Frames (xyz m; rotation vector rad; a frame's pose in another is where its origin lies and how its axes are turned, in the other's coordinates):
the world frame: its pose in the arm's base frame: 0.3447 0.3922 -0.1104 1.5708 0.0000 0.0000
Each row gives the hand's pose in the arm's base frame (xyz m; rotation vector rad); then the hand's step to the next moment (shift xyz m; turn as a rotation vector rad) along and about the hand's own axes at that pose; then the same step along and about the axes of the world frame.
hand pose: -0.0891 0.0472 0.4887 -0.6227 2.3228 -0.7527
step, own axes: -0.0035 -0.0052 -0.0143 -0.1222 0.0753 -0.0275
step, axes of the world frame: -0.0059 0.0141 -0.0034 0.0494 0.0187 -0.1363
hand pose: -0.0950 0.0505 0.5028 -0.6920 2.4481 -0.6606
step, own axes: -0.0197 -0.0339 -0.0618 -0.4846 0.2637 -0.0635
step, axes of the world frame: -0.0099 0.0723 -0.0051 0.2340 0.0598 -0.5001
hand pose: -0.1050 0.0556 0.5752 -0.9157 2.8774 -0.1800
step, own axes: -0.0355 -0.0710 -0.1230 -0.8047 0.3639 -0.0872
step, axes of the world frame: 0.0510 0.1345 0.0274 0.4331 0.0923 -0.7691
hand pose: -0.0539 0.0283 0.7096 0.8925 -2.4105 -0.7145
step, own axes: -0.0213 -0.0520 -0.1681 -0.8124 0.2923 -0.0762
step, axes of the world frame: 0.1356 0.0899 0.0704 0.4642 0.0385 -0.7310
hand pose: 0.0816 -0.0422 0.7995 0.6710 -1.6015 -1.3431
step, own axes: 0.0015 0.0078 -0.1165 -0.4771 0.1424 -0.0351
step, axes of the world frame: 0.1039 0.0069 0.0528 0.2598 -0.0053 -0.4261
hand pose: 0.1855 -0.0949 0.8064 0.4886 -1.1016 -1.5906
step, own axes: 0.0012 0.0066 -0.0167 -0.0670 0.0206 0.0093
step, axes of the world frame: 0.0161 -0.0023 0.0076 0.0257 0.0067 -0.0655
